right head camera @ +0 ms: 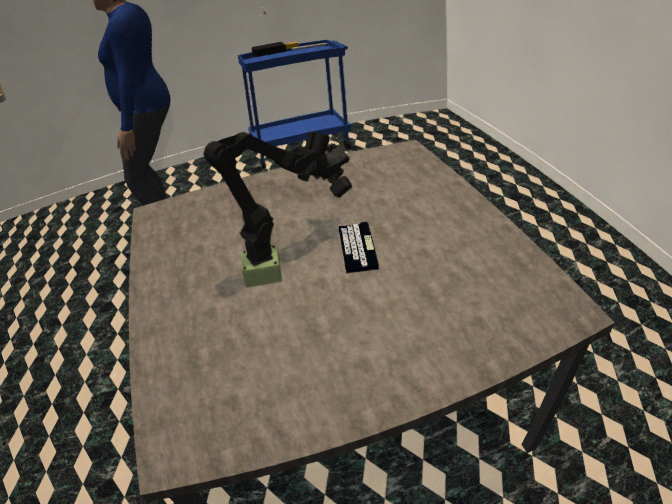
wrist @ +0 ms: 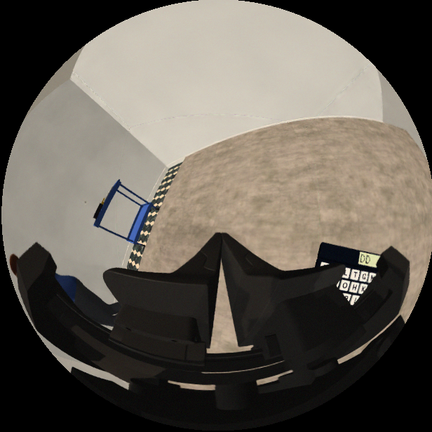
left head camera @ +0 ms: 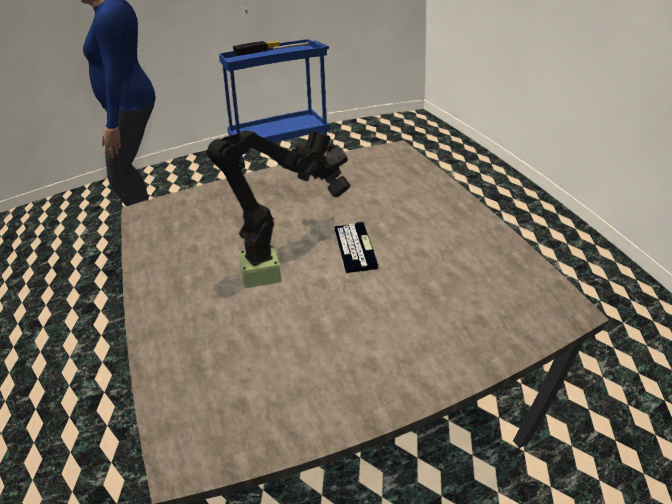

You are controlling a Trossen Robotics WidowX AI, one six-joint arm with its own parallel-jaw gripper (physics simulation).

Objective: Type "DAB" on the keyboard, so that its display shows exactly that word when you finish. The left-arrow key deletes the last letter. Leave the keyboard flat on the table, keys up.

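Observation:
The dark keyboard [left head camera: 347, 265] [right head camera: 350, 265] [wrist: 335, 251] lies flat on the table [left head camera: 336, 368] [right head camera: 336, 368] [wrist: 280, 200], keys up. In the wrist view it is at the right, partly hidden by my gripper; the letters T, G, O, H and K can be read on its white keys. Its pale display [left head camera: 365, 242] [right head camera: 369, 242] [wrist: 366, 259] reads "DD" in the wrist view; its right end is hidden. My black gripper [left head camera: 339, 187] [right head camera: 340, 187] [wrist: 220, 237] is shut and empty, raised above the table beyond the keyboard's far end in the head views, not touching it.
The arm's green base [left head camera: 261, 275] [right head camera: 262, 275] stands left of the keyboard in the head views. Behind the table are a blue cart [left head camera: 276, 58] [right head camera: 295, 58] [wrist: 140, 221], bearing a black object [left head camera: 250, 48] [right head camera: 268, 49], and a person in blue [left head camera: 120, 59] [right head camera: 135, 59].

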